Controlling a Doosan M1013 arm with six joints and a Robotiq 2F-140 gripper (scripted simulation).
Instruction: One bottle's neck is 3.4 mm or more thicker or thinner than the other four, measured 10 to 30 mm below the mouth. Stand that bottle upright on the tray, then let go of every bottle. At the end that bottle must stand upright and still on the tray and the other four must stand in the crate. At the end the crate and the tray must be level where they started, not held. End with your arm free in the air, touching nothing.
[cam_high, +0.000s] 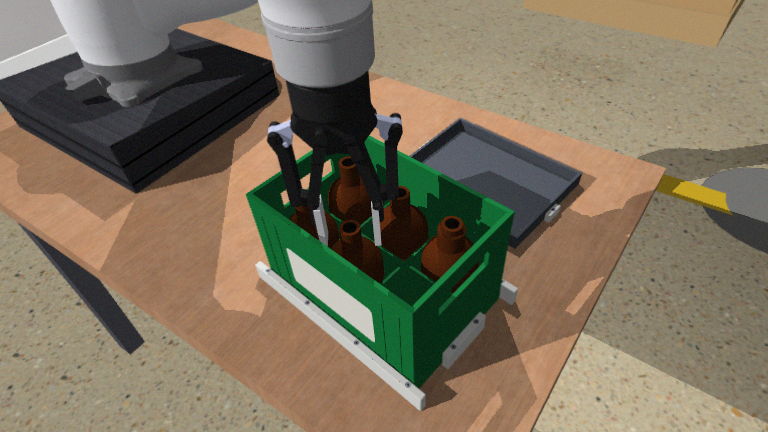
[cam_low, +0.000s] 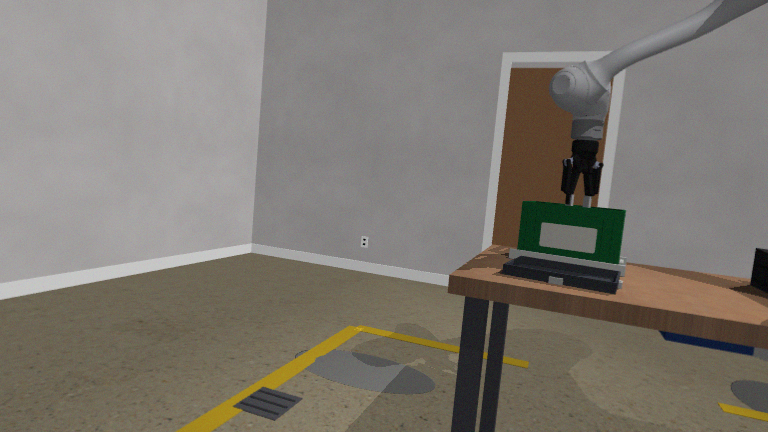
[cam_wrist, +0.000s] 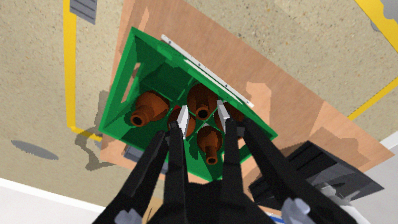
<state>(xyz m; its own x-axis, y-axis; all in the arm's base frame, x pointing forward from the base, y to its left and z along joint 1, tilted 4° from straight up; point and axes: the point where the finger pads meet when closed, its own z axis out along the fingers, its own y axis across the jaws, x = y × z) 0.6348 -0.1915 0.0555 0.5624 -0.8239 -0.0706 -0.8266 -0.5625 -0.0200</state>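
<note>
My hand is 9 cm above the crate, 4 cm to the right of it and 1 cm short of it. Round my hand: grey tray 32 cm to the left, 16 cm below, 4 cm ahead.
</note>
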